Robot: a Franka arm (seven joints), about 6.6 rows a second.
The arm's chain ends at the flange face. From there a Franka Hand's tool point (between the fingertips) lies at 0.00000 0.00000 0.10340 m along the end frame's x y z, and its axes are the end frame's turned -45 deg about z.
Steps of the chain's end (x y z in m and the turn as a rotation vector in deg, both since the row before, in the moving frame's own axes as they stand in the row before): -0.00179, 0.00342, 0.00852, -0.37, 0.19, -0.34; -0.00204, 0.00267, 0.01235, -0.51, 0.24, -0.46; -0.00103, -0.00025, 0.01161, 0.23, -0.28, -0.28; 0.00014, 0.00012, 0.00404, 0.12, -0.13, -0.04; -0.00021, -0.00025, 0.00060, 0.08, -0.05, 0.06; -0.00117, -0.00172, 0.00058, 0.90, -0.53, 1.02; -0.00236, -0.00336, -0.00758, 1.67, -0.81, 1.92; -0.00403, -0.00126, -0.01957, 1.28, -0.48, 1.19
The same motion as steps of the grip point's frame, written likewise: -0.00391, 0.00187, 0.00852, -0.40, -0.13, -0.34; -0.00367, 0.00140, 0.01234, -0.53, -0.19, -0.46; -0.00062, -0.00156, 0.01161, 0.36, -0.04, -0.28; 0.00000, -0.00014, 0.00404, 0.18, -0.01, -0.04; 0.00007, -0.00049, 0.00060, 0.09, 0.02, 0.06; 0.00088, -0.00386, 0.00056, 1.01, 0.26, 1.02; 0.00186, -0.00719, -0.00763, 1.75, 0.61, 1.92; -0.00091, -0.00598, -0.01960, 1.24, 0.57, 1.19
